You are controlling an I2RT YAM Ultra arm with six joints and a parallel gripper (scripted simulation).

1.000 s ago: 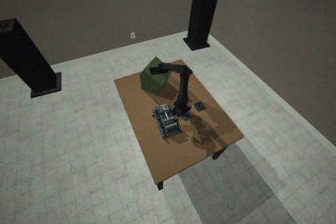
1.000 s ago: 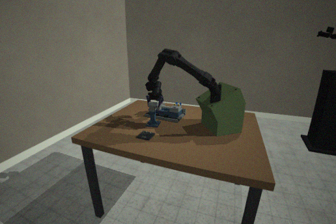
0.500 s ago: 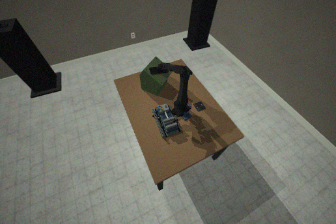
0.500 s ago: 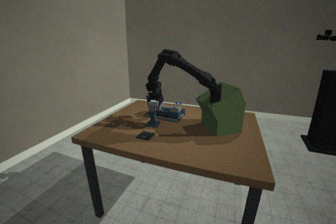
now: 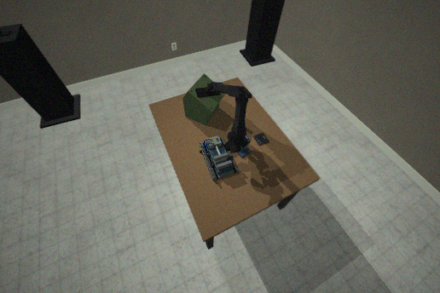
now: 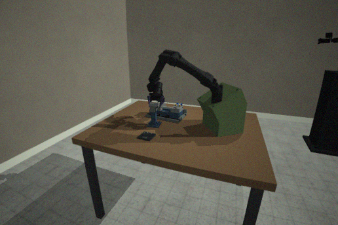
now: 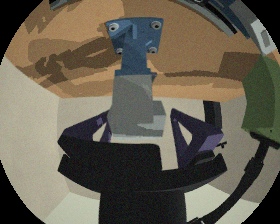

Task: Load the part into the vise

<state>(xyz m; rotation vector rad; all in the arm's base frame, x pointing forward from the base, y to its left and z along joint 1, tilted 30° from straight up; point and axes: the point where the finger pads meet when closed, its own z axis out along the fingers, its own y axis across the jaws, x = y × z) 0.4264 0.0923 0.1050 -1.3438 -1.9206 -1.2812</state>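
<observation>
My gripper is now 1 cm short of the part. The rest, counted from my hand: vise 20 cm to the right, 11 cm below; then infeed plate 4 cm behind, 18 cm to the left, 15 cm below.
</observation>
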